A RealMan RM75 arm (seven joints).
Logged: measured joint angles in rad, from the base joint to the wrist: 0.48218 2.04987 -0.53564 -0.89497 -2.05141 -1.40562 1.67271; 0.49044 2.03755 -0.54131 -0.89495 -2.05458 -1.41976 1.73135; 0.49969 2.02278 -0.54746 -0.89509 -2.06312 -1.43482 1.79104; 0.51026 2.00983 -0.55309 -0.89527 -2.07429 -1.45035 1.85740; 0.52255 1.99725 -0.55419 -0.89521 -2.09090 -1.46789 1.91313; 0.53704 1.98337 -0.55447 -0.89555 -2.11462 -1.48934 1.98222; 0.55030 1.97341 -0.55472 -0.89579 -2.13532 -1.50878 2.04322; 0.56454 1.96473 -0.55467 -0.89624 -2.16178 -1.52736 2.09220; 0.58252 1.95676 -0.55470 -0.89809 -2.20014 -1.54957 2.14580; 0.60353 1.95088 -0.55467 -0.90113 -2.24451 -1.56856 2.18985; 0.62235 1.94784 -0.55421 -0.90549 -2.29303 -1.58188 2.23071; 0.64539 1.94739 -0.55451 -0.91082 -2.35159 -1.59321 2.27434; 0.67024 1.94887 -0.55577 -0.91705 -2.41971 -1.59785 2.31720
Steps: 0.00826 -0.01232 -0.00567 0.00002 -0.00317 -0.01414 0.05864; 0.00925 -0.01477 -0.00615 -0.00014 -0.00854 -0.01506 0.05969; 0.01057 -0.01295 -0.00563 -0.00018 -0.01117 -0.01553 0.06636; 0.01229 -0.01258 -0.00110 0.00006 -0.01661 -0.01754 0.05573; 0.01449 -0.01388 -0.00028 -0.00034 -0.02372 -0.02145 0.06909; 0.01326 -0.00996 -0.00025 -0.00024 -0.02070 -0.01944 0.06100; 0.01424 -0.00868 0.00005 -0.00045 -0.02646 -0.01858 0.04898; 0.01798 -0.00797 -0.00003 -0.00185 -0.03836 -0.02221 0.05360; 0.02101 -0.00588 0.00003 -0.00304 -0.04437 -0.01899 0.04405; 0.01882 -0.00304 0.00046 -0.00436 -0.04852 -0.01332 0.04086; 0.02304 -0.00045 -0.00030 -0.00533 -0.05856 -0.01133 0.04363; 0.02485 0.00148 -0.00126 -0.00623 -0.06812 -0.00464 0.04286
